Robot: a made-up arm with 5 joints. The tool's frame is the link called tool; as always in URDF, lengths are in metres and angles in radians. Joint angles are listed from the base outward. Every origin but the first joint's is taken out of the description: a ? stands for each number. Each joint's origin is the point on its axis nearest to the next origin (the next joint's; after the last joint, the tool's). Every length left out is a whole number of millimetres.
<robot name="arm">
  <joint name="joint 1" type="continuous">
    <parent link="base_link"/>
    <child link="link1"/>
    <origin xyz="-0.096 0 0.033"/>
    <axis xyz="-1 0 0"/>
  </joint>
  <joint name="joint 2" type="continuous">
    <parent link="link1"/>
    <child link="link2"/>
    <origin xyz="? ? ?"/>
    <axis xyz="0 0 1"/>
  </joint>
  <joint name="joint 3" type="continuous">
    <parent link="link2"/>
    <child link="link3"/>
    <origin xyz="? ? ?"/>
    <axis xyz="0 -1 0"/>
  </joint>
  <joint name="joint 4" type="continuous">
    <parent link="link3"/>
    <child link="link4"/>
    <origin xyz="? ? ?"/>
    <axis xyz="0 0 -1"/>
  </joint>
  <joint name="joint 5" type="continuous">
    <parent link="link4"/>
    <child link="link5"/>
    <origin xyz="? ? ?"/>
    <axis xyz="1 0 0"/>
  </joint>
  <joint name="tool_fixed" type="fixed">
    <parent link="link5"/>
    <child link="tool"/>
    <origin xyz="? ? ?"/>
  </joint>
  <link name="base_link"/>
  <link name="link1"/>
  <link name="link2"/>
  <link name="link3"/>
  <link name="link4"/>
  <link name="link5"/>
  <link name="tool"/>
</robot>
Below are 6 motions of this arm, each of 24 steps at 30 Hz.
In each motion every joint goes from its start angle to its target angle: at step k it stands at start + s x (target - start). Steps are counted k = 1, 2, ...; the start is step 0. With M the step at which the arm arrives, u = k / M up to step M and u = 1 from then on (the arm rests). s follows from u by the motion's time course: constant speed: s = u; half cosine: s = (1 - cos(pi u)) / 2; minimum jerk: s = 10 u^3 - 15 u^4 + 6 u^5.
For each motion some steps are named. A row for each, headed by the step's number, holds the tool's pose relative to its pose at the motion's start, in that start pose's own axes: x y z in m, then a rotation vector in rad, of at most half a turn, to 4 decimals.
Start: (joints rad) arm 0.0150 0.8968 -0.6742 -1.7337 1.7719
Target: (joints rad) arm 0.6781 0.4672 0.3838 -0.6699 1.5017
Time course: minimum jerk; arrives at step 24
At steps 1, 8, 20, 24:
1: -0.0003 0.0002 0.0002 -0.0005 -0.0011 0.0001
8: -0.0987 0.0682 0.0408 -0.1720 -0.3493 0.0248
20: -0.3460 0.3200 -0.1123 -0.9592 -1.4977 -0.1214
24: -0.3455 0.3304 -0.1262 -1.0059 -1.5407 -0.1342

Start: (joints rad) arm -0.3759 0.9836 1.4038 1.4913 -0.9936
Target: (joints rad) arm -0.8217 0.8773 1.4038 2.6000 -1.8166
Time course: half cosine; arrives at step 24
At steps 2, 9, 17, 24:
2: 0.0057 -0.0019 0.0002 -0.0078 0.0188 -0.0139
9: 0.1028 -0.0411 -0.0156 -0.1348 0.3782 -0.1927
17: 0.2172 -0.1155 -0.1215 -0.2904 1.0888 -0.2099
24: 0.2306 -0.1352 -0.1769 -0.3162 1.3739 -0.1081

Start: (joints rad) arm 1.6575 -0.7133 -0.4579 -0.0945 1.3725
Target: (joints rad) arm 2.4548 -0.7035 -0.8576 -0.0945 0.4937
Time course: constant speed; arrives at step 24
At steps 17, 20, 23, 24:
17: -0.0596 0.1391 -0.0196 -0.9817 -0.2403 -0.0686
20: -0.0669 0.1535 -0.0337 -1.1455 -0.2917 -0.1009
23: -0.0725 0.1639 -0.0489 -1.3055 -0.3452 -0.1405
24: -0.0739 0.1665 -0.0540 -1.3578 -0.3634 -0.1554

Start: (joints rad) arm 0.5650 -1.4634 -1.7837 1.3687 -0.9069
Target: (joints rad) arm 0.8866 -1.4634 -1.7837 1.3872 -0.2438
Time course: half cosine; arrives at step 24
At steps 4, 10, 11, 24:
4: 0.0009 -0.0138 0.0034 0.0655 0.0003 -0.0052
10: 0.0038 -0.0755 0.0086 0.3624 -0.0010 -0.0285
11: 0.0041 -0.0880 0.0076 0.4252 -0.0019 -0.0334
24: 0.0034 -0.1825 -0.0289 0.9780 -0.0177 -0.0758

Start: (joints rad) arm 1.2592 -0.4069 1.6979 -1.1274 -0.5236
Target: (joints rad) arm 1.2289 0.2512 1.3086 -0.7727 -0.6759
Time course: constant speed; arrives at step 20
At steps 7, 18, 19, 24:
7: 0.0034 -0.0184 -0.0202 0.1796 -0.0370 -0.1952
18: 0.0219 -0.0343 -0.0441 0.4881 -0.0758 -0.4168
19: 0.0244 -0.0351 -0.0453 0.5170 -0.0788 -0.4313
24: 0.0270 -0.0360 -0.0463 0.5461 -0.0818 -0.4447

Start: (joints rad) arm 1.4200 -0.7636 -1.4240 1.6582 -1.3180
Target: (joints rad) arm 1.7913 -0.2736 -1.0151 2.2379 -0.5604
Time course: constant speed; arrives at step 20
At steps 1, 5, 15, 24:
1: 0.0077 -0.0244 0.0004 0.0735 0.0310 -0.0323
5: 0.0259 -0.1208 -0.0139 0.3702 0.1428 -0.1657
15: -0.0174 -0.3046 -0.1308 1.1176 0.3379 -0.5265
24: -0.0764 -0.3426 -0.2058 1.4862 0.3902 -0.7200

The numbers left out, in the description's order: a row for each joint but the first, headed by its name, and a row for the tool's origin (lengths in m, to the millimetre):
joint 2: 0 0.075 0.131
joint 3: 0.032 -0.013 0
joint 4: 0.265 0 -0.09
joint 5: 0.113 0.015 0
tool: 0 -0.012 0.191

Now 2 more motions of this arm.
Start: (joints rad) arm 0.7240 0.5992 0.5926 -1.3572 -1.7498
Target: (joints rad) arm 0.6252 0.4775 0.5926 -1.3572 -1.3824
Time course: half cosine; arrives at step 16
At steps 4, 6, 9, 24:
4: -0.0032 -0.0118 -0.0057 0.0459 0.0215 0.0016
6: -0.0069 -0.0249 -0.0125 0.0971 0.0455 0.0019
9: -0.0140 -0.0481 -0.0254 0.1888 0.0886 -0.0014
24: -0.0254 -0.0797 -0.0454 0.3177 0.1488 -0.0139

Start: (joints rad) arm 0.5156 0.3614 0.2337 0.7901 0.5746
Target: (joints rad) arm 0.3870 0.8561 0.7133 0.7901 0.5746
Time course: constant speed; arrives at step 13
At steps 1, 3, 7, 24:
1: -0.0042 0.0114 0.0036 0.0418 0.0058 0.0374
3: -0.0133 0.0323 0.0126 0.1283 0.0178 0.1097
7: -0.0338 0.0663 0.0367 0.3128 0.0436 0.2434
24: -0.0645 0.0948 0.0847 0.6142 0.0874 0.4151

